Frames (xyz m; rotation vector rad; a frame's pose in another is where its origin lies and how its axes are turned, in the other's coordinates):
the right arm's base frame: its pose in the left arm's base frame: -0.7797 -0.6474 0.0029 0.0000 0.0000 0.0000
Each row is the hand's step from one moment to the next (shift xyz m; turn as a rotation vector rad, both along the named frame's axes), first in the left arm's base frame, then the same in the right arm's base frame.
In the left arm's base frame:
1: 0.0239 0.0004 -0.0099 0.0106 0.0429 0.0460
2: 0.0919 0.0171 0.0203 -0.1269 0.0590 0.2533
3: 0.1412 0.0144 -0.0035 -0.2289 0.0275 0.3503
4: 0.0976 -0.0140 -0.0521 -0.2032 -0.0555 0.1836
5: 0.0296 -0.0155 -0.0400 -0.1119 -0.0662 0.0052
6: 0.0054 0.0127 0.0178 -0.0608 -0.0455 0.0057
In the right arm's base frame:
1: 0.0239 0.0004 -0.0099 0.0106 0.0429 0.0460
2: 0.0919 0.0171 0.0203 -0.1269 0.0590 0.2533
3: 0.1412 0.0144 -0.0035 -0.2289 0.0275 0.3503
4: 0.0976 -0.0140 -0.0521 -0.2032 -0.0555 0.1836
5: 0.0296 -0.0155 -0.0400 -0.1119 -0.0662 0.0052
6: 0.0054 0.0127 0.0178 -0.0608 -0.0455 0.0057

